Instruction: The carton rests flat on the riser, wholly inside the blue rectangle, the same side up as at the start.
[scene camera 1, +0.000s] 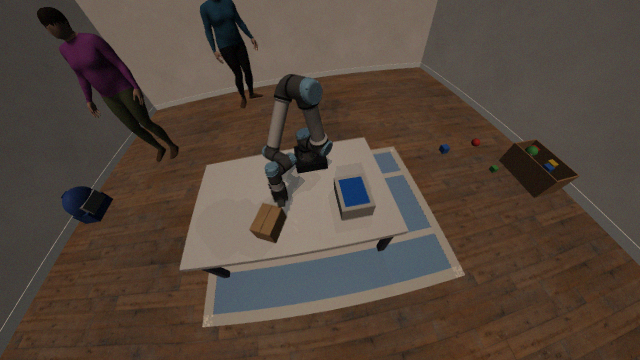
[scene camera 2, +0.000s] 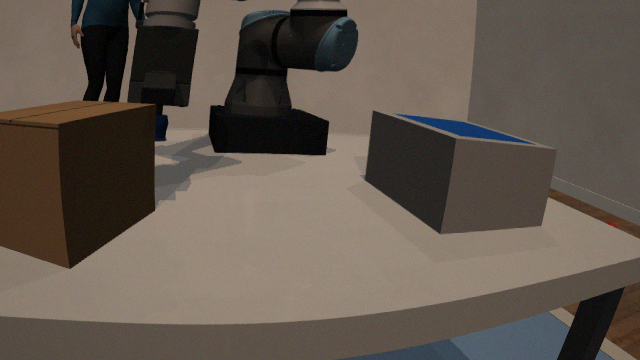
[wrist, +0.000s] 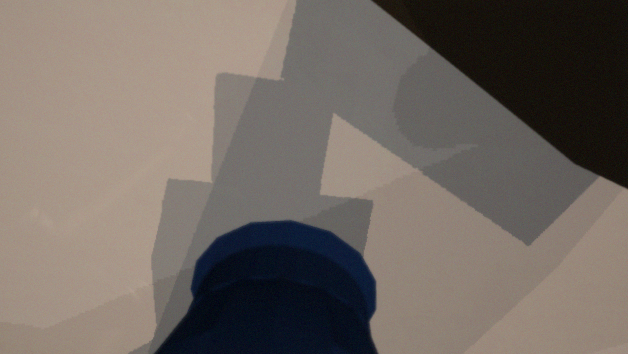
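Note:
My suction cup (wrist: 278, 279): carries nothing, 0.16 m from the middle of a brown carton (scene camera 2: 84, 170) (scene camera 1: 268, 223) (wrist: 554, 72), level with it. Grey riser (scene camera 2: 455, 176): on the table, out of frame in the wrist view.

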